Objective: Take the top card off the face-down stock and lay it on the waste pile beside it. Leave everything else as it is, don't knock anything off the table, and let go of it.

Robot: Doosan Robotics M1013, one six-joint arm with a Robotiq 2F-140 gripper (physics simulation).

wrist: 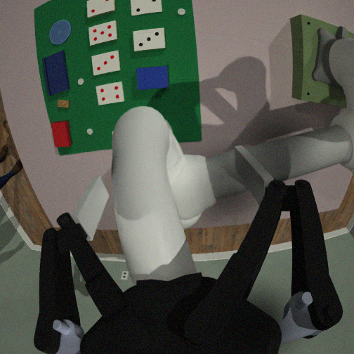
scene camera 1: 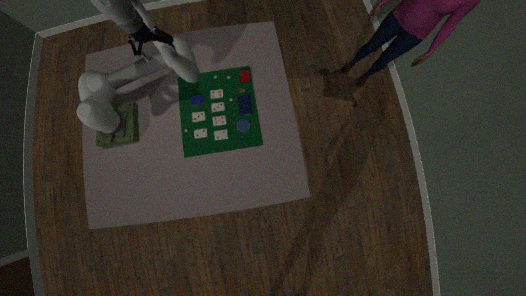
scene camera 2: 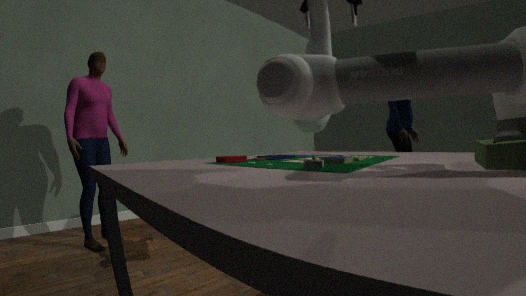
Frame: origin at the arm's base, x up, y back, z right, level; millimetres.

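Where they show: gripper, fingertip midpoint: (scene camera 1: pixel 161 55) (scene camera 2: pixel 331 27); arm's base, link origin: (scene camera 1: pixel 114 124).
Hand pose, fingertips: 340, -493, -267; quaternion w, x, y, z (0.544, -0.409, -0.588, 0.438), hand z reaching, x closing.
Each offset is from my fingertips to the top centre of the thing, as dx, dy, dz. Level surfaces: height alone.
The face-down stock @[-393, -74, +85] (scene camera 1: pixel 197 100) (wrist: pixel 152 77) is a low blue-backed stack on the green mat @[dx -411] (scene camera 1: pixel 195 147) (wrist: pixel 125 120). Beside it lies a white face-up card with three black dots @[-399, -93, +203] (scene camera 1: pixel 198 116) (wrist: pixel 149 39); it has a thick edge and looks like the waste pile. In scene camera 2 the low piles are too small to tell apart. My gripper (scene camera 1: pixel 152 46) (scene camera 2: pixel 331 20) (wrist: pixel 167 172) is wide open and empty, high above the table and away from the stock. The arm's own pale links fill the space between its fingers in the wrist view.
Other face-up cards, small white discs, a red box @[-391, -406, -102] (scene camera 1: pixel 245 76) (scene camera 2: pixel 231 159) (wrist: pixel 61 134), a dark blue tray @[-399, -413, +118] (scene camera 1: pixel 244 104) (wrist: pixel 56 73) and a blue disc @[-407, -401, +265] (scene camera 1: pixel 243 125) (wrist: pixel 60 32) are on the mat. A grey block @[-383, -34, -74] (scene camera 2: pixel 314 163) stands at its edge. A person (scene camera 1: pixel 430 15) (scene camera 2: pixel 90 110) stands beyond the table.
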